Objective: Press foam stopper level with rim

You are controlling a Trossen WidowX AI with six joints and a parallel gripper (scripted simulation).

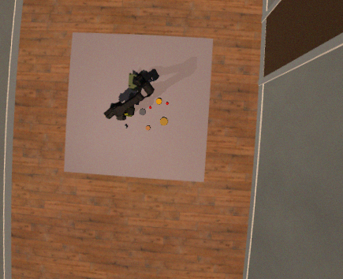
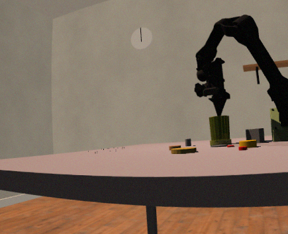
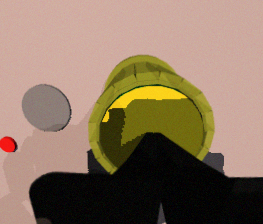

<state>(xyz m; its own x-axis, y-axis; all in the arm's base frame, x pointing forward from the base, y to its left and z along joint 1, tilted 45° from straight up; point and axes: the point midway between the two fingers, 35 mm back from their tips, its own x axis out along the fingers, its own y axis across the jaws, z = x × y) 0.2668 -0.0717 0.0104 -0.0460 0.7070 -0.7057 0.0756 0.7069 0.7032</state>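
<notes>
Right now the foam stopper is 50 mm below my hand. Also, from my hand: grey block: 140 mm behind, 60 mm to the left, 120 mm below; then grey disc: 10 mm behind, 120 mm to the left, 140 mm below; then small grey cylinder: 140 mm ahead, 10 mm to the right, 130 mm below.
</notes>
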